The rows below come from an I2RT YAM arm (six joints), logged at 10 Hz.
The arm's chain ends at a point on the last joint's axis. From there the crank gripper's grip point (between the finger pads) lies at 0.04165 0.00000 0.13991 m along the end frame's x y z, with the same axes.
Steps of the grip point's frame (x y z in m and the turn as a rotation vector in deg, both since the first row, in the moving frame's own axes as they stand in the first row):
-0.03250, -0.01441, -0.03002, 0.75, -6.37, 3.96
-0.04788, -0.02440, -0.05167, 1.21, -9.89, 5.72
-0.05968, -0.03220, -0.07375, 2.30, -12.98, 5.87
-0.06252, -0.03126, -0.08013, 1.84, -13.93, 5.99
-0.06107, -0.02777, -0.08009, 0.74, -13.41, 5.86
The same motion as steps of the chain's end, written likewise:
-0.01670, -0.01489, -0.03378, 0.75, -6.37, 3.96
-0.02321, -0.02432, -0.05675, 1.21, -9.89, 5.72
-0.02732, -0.02906, -0.07949, 2.30, -12.98, 5.87
-0.02769, -0.02919, -0.08602, 1.84, -13.93, 5.99
-0.02742, -0.02847, -0.08594, 0.74, -13.41, 5.86

